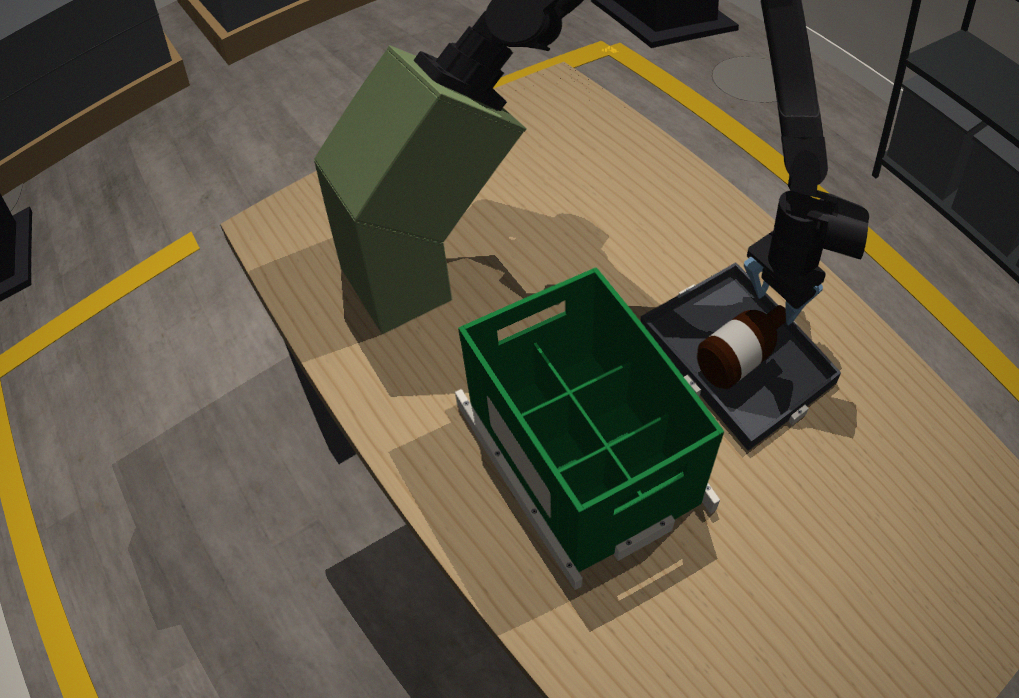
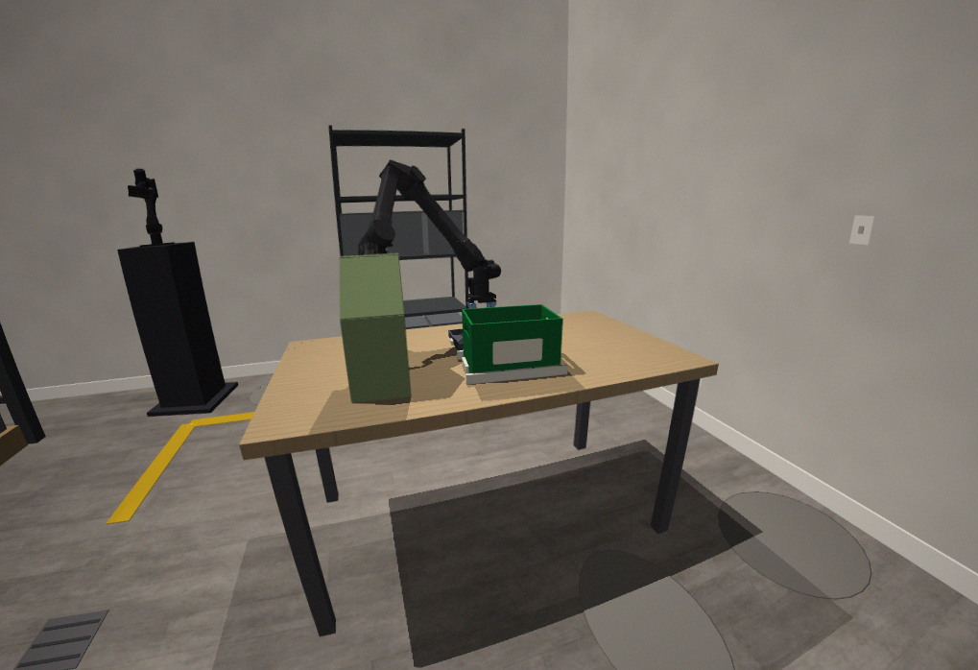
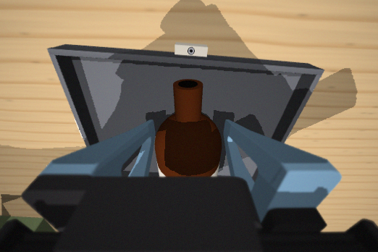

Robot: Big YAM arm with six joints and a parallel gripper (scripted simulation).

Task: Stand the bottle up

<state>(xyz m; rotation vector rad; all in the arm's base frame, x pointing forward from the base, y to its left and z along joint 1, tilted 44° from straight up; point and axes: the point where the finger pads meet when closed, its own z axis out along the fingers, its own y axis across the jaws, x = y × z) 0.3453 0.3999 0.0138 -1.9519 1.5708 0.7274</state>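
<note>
The brown bottle is 5 cm to the right of my hand, 4 cm below it and 1 cm ahead of it. From my hand the other things lie so: dark grey tray 7 cm below, 5 cm to the right; then green crate 33 cm to the right, 4 cm ahead, 1 cm above.
</note>
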